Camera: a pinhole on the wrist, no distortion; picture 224 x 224 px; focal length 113.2 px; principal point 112.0 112.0 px. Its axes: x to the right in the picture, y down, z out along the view. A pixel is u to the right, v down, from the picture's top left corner.
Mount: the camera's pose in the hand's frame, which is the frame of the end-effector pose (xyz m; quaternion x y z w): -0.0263 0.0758 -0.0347 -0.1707 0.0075 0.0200 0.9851
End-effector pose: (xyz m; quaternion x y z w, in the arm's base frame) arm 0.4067 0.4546 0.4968 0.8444 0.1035 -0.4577 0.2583
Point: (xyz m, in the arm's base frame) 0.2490 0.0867 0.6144
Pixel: 68 147
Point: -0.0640 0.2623 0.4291
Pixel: 63 37
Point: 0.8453 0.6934 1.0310
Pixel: behind the camera
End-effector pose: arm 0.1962 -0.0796 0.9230 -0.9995 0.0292 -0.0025 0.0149
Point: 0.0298 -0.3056 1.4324
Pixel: behind the camera
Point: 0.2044 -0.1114 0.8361
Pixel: 148 20
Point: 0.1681 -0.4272 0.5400
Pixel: 116 143
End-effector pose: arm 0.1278 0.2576 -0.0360 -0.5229 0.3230 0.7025 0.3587
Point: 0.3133 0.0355 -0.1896
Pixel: behind the camera
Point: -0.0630 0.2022 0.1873
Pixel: 9 167
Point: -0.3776 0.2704 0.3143
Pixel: 64 165
